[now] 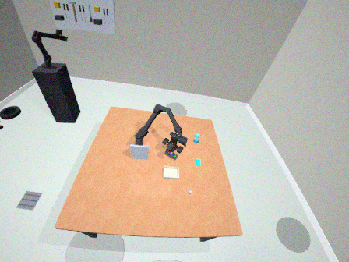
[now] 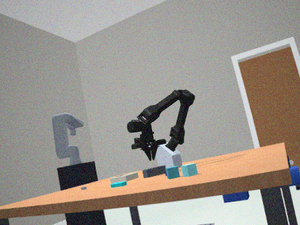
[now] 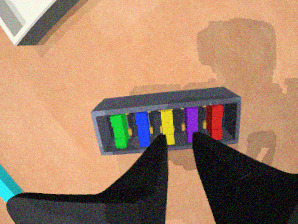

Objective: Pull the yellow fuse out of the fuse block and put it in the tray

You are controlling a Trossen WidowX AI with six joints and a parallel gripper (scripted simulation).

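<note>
My gripper tip is now 10 mm short of the yellow fuse, 10 mm to the right of it and 50 mm above it. Also, from my gripper tip: blue fuse: 30 mm ahead, 10 mm to the right, 50 mm below; then purple fuse: 10 mm behind, 20 mm to the left, 50 mm below; then red fuse: 20 mm behind, 30 mm to the left, 50 mm below.
</note>
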